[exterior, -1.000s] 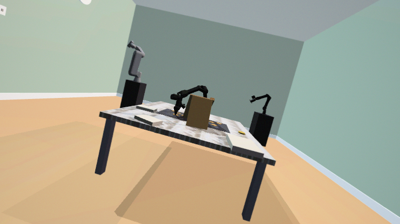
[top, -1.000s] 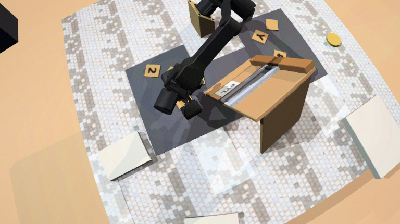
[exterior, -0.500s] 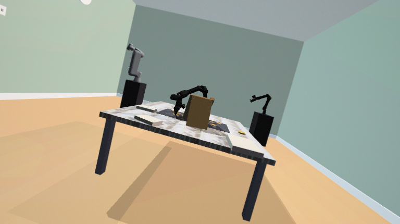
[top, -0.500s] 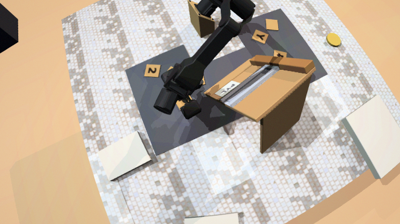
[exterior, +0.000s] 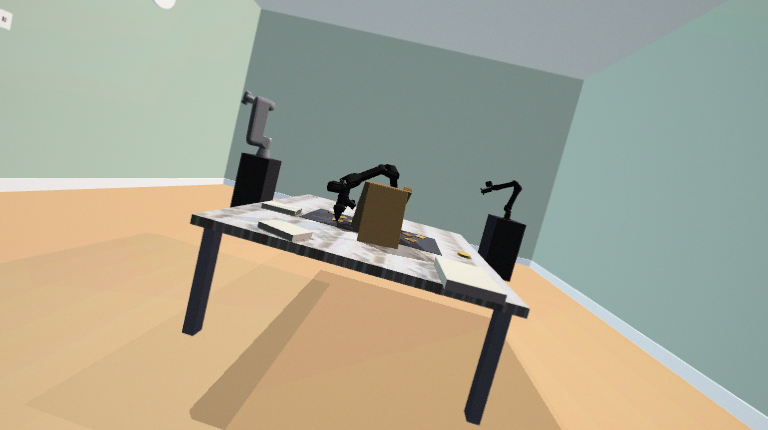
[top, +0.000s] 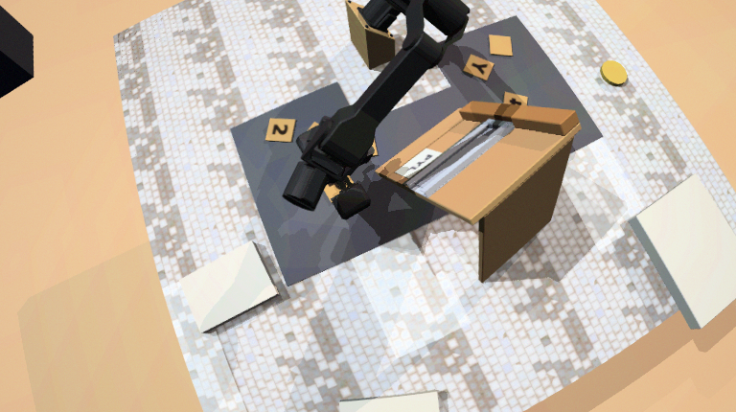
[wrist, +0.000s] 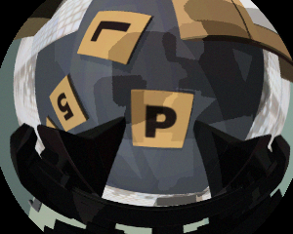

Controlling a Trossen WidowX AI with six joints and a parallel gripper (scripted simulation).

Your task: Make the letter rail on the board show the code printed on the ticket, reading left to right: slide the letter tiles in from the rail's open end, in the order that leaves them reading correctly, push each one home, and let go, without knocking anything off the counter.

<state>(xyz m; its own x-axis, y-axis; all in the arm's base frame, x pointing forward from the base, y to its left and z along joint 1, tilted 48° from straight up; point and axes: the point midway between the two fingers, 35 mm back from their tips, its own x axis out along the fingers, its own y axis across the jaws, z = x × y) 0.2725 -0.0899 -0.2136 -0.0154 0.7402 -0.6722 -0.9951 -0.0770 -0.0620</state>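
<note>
Now: the P tile right at my gripper tip. Also, from my gripper tip: white ticket 150 mm to the left, 80 mm above, 60 mm ahead; then L tile 80 mm to the left, 60 mm behind; then 2 tile 180 mm behind, 60 mm to the right.
</note>
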